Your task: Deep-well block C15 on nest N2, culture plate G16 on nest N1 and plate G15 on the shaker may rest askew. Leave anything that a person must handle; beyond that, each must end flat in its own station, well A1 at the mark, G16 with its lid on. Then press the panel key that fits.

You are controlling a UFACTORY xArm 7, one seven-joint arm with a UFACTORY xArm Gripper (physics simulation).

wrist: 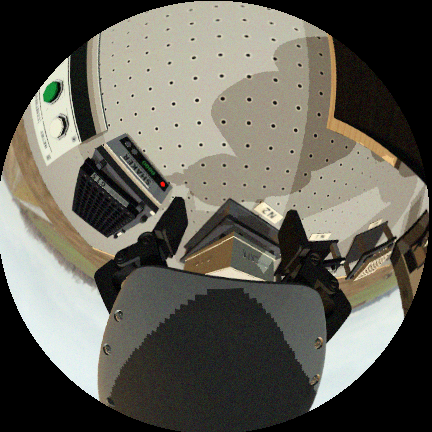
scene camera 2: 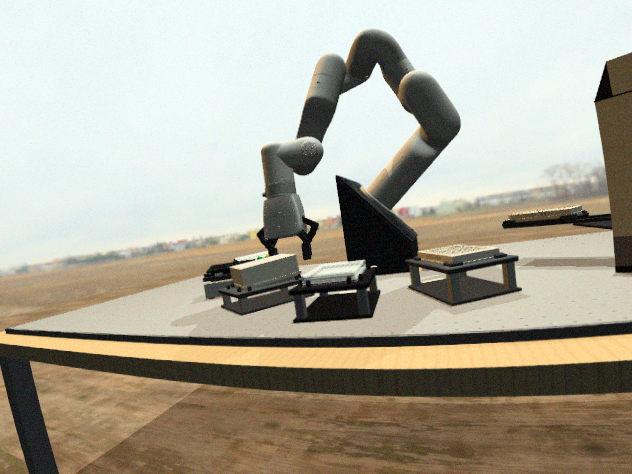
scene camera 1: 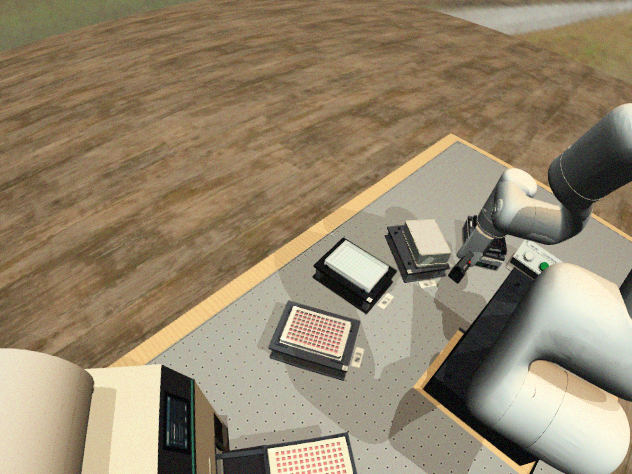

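Observation:
My gripper (scene camera 1: 472, 271) (scene camera 2: 289, 251) (wrist: 234, 215) is open and empty, above the table between the shaker and nest N2. Block C15 (scene camera 1: 427, 239) (scene camera 2: 265, 271) (wrist: 215, 254) sits on nest N2 (scene camera 1: 399, 255) (scene camera 2: 244, 305), set toward one side; whether it lies flat is unclear. Culture plate G16 (scene camera 1: 357, 264) (scene camera 2: 334, 272) is on nest N1 (scene camera 1: 366, 302) (scene camera 2: 370, 285), with a clear lid apparently on it. Black plate G15 (wrist: 100, 202) sits on the shaker (scene camera 1: 488, 263) (scene camera 2: 216, 289) (wrist: 137, 167) and looks slightly turned from its body; my gripper partly hides it in scene camera 1.
The key panel (scene camera 1: 537, 256) (wrist: 70, 134) beside the shaker shows a green key (scene camera 1: 544, 266) (wrist: 52, 92) and a white key (scene camera 1: 528, 256) (wrist: 59, 126). Another nest holds a red-welled plate (scene camera 1: 316, 331) (scene camera 2: 459, 254). A boxy device (scene camera 1: 130, 408) has a plate (scene camera 1: 311, 456) (scene camera 2: 546, 213) on its tray.

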